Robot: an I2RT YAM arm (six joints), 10 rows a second.
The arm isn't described. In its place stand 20 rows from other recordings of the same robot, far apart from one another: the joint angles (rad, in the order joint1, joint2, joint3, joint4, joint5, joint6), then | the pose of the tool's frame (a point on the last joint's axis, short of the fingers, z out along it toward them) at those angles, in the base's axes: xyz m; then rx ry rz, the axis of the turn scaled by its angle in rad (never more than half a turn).
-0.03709 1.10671 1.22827 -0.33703 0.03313 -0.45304 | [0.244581, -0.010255, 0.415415, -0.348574, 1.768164, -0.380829]
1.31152 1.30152 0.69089 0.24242 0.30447 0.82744 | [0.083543, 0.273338, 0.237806, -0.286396, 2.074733, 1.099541]
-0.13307 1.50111 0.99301 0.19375 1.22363 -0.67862 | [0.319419, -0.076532, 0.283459, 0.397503, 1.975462, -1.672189]
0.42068 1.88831 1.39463 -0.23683 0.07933 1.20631 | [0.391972, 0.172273, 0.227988, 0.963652, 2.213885, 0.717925]
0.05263 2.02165 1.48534 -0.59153 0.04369 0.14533 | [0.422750, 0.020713, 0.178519, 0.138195, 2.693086, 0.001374]
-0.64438 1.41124 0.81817 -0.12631 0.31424 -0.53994 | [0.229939, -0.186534, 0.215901, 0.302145, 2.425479, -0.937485]
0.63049 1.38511 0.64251 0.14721 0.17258 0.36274 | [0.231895, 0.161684, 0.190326, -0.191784, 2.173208, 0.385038]
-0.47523 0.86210 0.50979 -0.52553 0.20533 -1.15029 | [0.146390, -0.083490, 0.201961, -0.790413, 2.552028, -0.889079]
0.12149 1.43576 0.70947 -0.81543 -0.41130 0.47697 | [0.207301, 0.039649, 0.150667, -0.519214, -2.941615, -0.608214]
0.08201 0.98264 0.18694 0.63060 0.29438 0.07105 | [0.194624, 0.005633, 0.182350, 0.206289, 1.718492, -0.142638]
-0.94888 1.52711 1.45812 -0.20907 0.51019 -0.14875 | [0.194470, -0.301141, 0.391378, 1.119291, 1.656112, -1.208302]
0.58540 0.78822 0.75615 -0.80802 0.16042 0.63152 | [0.131074, 0.080069, 0.271538, 0.130682, 2.426740, 0.370920]
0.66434 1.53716 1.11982 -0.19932 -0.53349 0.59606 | [0.260299, 0.226831, 0.272375, -0.415484, 2.357392, 1.245241]
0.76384 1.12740 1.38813 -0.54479 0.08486 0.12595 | [0.170412, 0.159040, 0.442422, -0.534837, 1.811275, 0.536768]
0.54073 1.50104 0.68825 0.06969 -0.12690 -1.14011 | [0.249821, 0.155254, 0.166229, -1.764475, 1.493687, -0.159368]
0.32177 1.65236 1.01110 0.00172 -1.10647 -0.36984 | [0.318078, 0.139586, 0.224464, -1.217232, 1.612219, 1.167866]
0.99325 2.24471 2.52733 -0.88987 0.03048 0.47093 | [0.270229, 0.412687, 0.383201, -0.573950, 2.218217, 0.774793]
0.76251 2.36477 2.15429 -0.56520 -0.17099 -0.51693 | [0.385045, 0.376188, 0.229680, -1.472820, 1.837436, 0.321209]
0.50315 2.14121 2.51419 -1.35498 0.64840 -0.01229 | [0.383309, 0.186433, 0.395719, -0.368990, 2.343429, -0.595483]
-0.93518 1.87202 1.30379 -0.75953 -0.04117 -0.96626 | [0.216969, -0.291626, 0.177992, -0.053365, 2.955509, -0.258417]
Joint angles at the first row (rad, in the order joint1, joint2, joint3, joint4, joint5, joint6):
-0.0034 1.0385 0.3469 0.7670 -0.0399 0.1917
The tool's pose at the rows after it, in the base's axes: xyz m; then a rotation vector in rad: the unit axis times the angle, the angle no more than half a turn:
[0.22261, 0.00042, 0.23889, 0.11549, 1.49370, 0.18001]
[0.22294, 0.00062, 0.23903, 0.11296, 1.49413, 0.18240]
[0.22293, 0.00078, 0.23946, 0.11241, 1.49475, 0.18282]
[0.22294, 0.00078, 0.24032, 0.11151, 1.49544, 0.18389]
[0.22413, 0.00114, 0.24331, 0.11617, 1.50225, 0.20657]
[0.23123, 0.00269, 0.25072, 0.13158, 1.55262, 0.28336]
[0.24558, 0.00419, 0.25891, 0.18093, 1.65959, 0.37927]
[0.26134, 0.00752, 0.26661, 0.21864, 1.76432, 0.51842]
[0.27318, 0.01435, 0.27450, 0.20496, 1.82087, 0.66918]
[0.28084, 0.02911, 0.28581, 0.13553, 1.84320, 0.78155]
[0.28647, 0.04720, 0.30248, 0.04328, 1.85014, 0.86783]
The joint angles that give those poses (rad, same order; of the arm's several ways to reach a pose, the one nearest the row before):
-0.0043 1.0416 0.3469 0.7700 -0.0387 0.1918
-0.0038 1.0431 0.3482 0.7700 -0.0414 0.1917
-0.0031 1.0416 0.3498 0.7664 -0.0414 0.1916
-0.0034 1.0389 0.3527 0.7602 -0.0429 0.1917
-0.0036 1.0355 0.3674 0.7357 -0.0548 0.2094
-0.0035 1.0447 0.4260 0.6383 -0.0982 0.2658
-0.0038 1.0868 0.5284 0.4727 -0.1446 0.3461
-0.0025 1.1474 0.6351 0.3291 -0.2317 0.4371
0.0091 1.1972 0.7132 0.2598 -0.3395 0.5051
0.0527 1.2284 0.7792 0.2219 -0.4127 0.5294
0.1082 1.2524 0.8576 0.1767 -0.4657 0.5311

